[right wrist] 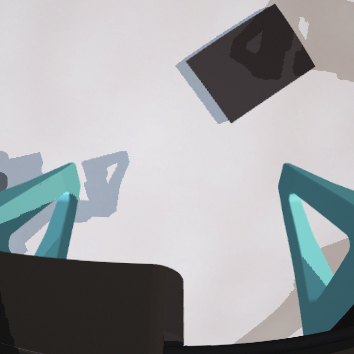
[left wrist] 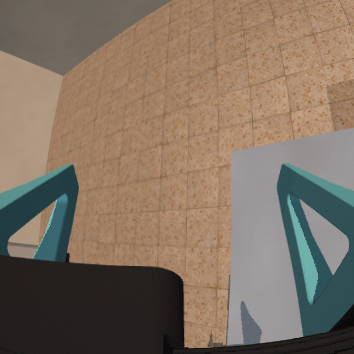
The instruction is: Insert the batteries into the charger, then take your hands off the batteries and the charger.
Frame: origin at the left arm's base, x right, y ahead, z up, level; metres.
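Seen in the pictures: left gripper, between the fingertips: (left wrist: 177, 174); right gripper, between the fingertips: (right wrist: 178, 174).
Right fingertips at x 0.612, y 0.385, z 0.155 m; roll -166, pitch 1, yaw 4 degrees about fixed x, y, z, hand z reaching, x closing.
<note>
A point is followed by its place in that frame.
A plain dark rectangular block (right wrist: 240, 75) @[z 0.015, x 0.662, y 0.428 m], which may be the charger, lies tilted at the upper right of the right wrist view. Shadows fall across its top. A small dark rounded thing (right wrist: 3, 181) shows at the left edge, partly cut off; I cannot tell if it is a battery. No battery shows clearly in either view. My right gripper (right wrist: 178, 174) @[z 0.155, x 0.612, y 0.384 m] is open and empty, above the table, with the block beyond its fingertips. My left gripper (left wrist: 177, 174) @[z 0.344, x 0.029, y 0.592 m] is open and empty, pointing past the table's edge; neither charger nor batteries show in its view.
A pale table top (right wrist: 150, 130) @[z 0.000, x 0.584, y 0.366 m] (left wrist: 265, 200) @[z 0.000, x -0.069, y 0.650 m] lies under the right gripper and at the right of the left wrist view. Beyond its edge is a tan tiled surface (left wrist: 160, 125), with a beige wall (left wrist: 25, 115) at the left. Gripper shadows fall on the table.
</note>
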